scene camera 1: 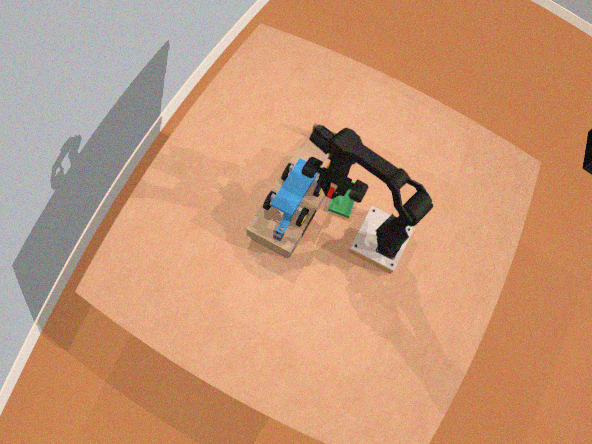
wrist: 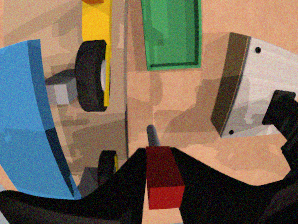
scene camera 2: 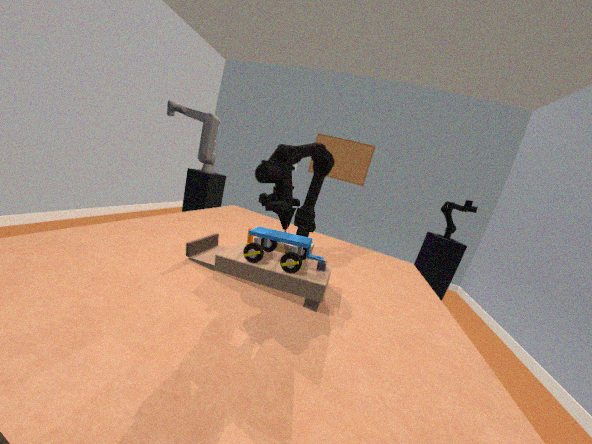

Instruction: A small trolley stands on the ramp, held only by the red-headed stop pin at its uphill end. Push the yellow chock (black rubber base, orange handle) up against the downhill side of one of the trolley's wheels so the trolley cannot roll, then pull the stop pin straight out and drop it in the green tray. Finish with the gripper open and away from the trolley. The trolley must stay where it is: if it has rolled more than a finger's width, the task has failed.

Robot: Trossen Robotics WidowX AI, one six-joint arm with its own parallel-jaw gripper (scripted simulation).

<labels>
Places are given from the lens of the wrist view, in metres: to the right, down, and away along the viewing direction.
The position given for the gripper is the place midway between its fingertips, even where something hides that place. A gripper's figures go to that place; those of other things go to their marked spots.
gripper (wrist: 156, 154): 0.01, 0.03, 0.09
red-headed stop pin (wrist: 164, 185): 0.01, 0.03, 0.06
blue trolley (wrist: 41, 169): -0.08, 0.04, 0.09
ramp (wrist: 83, 135): -0.08, 0.03, 0.18
The marked spots on the ramp and the blue trolley are 0.09 m apart.
</labels>
